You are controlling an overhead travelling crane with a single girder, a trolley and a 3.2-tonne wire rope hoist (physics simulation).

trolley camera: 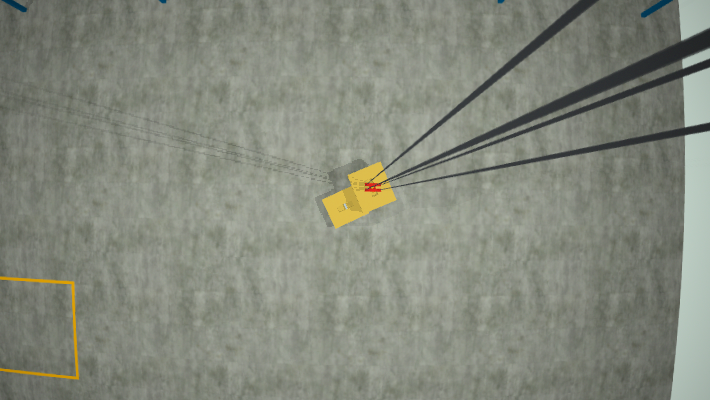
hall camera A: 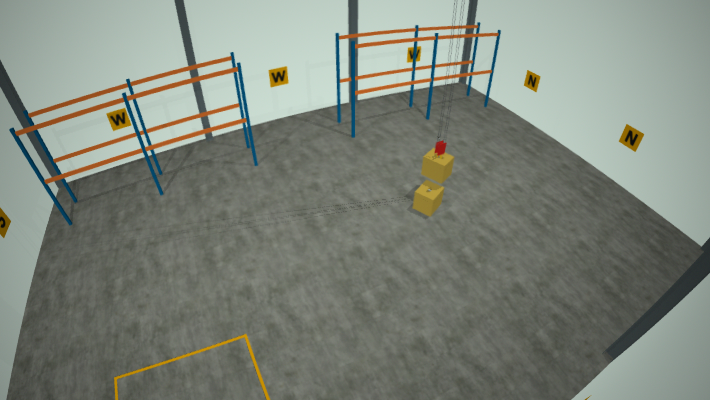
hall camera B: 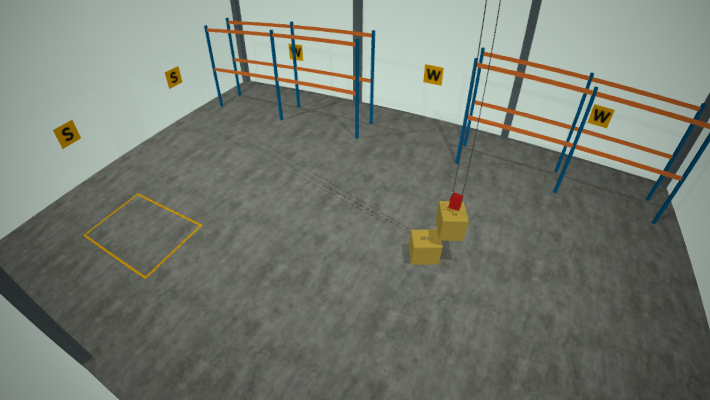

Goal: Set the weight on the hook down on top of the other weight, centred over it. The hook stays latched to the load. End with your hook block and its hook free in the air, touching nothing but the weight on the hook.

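My red hook block (hall camera A: 440,148) (hall camera B: 455,201) (trolley camera: 373,187) hangs on its ropes right above the weight on the hook; the hook itself is too small to make out. The weight on the hook, a yellow block (hall camera A: 437,167) (hall camera B: 453,225) (trolley camera: 382,199), hangs upright in the air. The other weight, also a yellow block (hall camera A: 427,200) (hall camera B: 425,250) (trolley camera: 334,210), stands on the floor. In the trolley camera view the hung weight is offset to the upper right and overlaps its right part. A shadow falls on the lower weight's top. The hung weight's underside is hidden.
One blue and orange rack (hall camera A: 182,76) (hall camera B: 315,38) and another rack (hall camera A: 390,41) (hall camera B: 536,80) stand along the W wall. A yellow rectangle outline (hall camera A: 180,356) (hall camera B: 170,210) (trolley camera: 75,330) is marked on the floor, away from both weights.
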